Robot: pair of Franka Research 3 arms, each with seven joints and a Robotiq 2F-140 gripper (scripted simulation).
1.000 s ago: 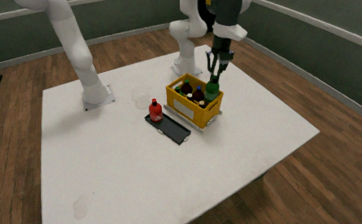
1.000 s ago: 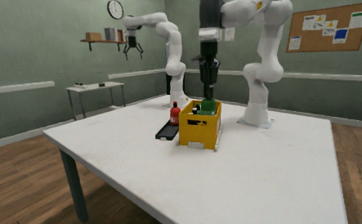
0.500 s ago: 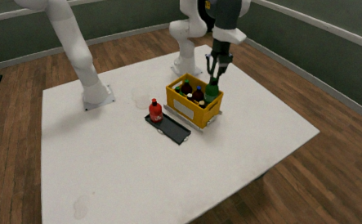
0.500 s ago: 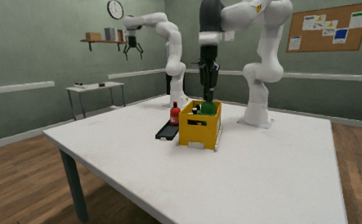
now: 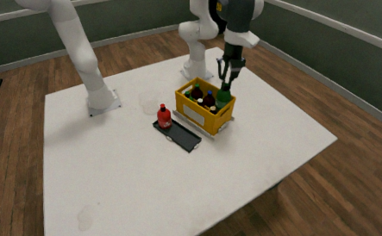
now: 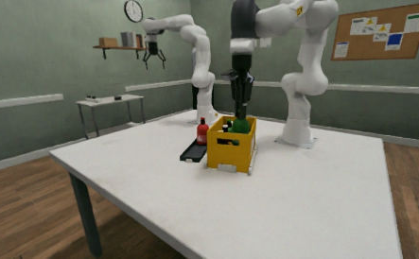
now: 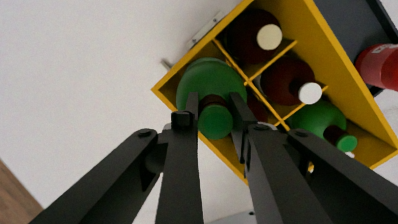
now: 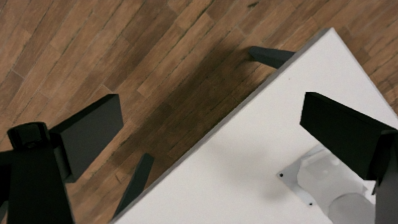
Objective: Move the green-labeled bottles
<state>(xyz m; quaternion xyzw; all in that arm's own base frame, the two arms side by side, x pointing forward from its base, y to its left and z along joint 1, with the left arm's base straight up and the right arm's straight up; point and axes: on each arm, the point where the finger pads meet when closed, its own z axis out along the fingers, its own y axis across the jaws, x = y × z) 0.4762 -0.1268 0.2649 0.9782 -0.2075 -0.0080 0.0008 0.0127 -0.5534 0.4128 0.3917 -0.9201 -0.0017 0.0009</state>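
The blue-capped bottle is 180 mm below my left hand, 90 mm behind it and 30 mm to the right of it. From my left hand the other things lie so: red bottle (300 mm to the right, 180 mm below, 110 mm behind); tray (270 mm to the right, 250 mm below, 30 mm behind); yellow crate (180 mm below, 70 mm to the right, 70 mm behind).
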